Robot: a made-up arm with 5 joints. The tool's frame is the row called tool.
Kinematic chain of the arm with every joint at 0, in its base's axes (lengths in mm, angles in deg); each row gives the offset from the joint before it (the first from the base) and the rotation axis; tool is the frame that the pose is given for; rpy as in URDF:
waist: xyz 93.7 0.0 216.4 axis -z
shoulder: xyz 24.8 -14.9 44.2 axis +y
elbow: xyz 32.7 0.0 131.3 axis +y
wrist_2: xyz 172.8 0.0 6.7 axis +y
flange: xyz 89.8 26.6 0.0 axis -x
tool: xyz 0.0 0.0 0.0 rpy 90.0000 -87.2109 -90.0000
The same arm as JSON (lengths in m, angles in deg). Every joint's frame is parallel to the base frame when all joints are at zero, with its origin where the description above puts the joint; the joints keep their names.
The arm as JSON. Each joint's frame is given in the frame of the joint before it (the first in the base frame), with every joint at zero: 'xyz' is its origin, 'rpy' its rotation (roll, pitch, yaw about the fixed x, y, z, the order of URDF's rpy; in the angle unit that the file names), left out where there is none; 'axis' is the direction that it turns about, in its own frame. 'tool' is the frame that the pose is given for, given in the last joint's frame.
{"units": {"length": "m", "angle": "deg"}, "joints": [
  {"name": "waist", "type": "revolute", "origin": {"xyz": [0.0937, 0.0, 0.2164]}, "axis": [0.0, 0.0, -1.0]},
  {"name": "shoulder", "type": "revolute", "origin": {"xyz": [0.0248, -0.0149, 0.0442]}, "axis": [0.0, 1.0, 0.0]},
  {"name": "elbow", "type": "revolute", "origin": {"xyz": [0.0327, 0.0, 0.1313]}, "axis": [0.0, 1.0, 0.0]},
  {"name": "wrist_2", "type": "revolute", "origin": {"xyz": [0.1728, 0.0, 0.0067]}, "axis": [0.0, 1.0, 0.0]},
  {"name": "flange", "type": "revolute", "origin": {"xyz": [0.0898, 0.0266, 0.0]}, "axis": [-1.0, 0.0, 0.0]}
], "tool": {"origin": {"xyz": [0.0, 0.0, 0.0], "rpy": [90.0, -87.21, -90.0]}}}

